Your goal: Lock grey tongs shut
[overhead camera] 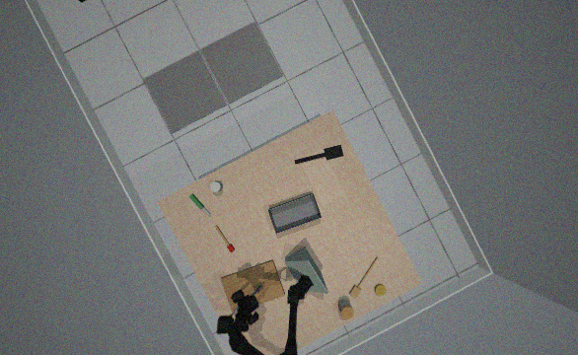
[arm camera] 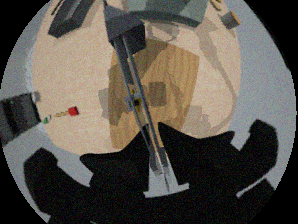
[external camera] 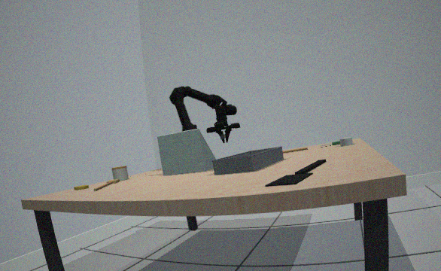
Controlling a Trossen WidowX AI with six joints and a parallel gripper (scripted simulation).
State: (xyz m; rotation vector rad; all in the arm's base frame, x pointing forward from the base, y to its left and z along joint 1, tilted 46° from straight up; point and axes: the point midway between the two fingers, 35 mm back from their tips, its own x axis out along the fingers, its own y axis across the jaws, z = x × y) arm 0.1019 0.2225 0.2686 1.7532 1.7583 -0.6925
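Right now my gripper tip is 100 mm above the wooden board and 10 mm past it. The rest, counted from my gripper tip: dark roasting tin 490 mm to the right, 260 mm ahead, 80 mm below; then red-tipped tool 330 mm ahead, 100 mm below, 10 mm to the right; then yellow disc 700 mm to the right, 480 mm behind, 100 mm below.
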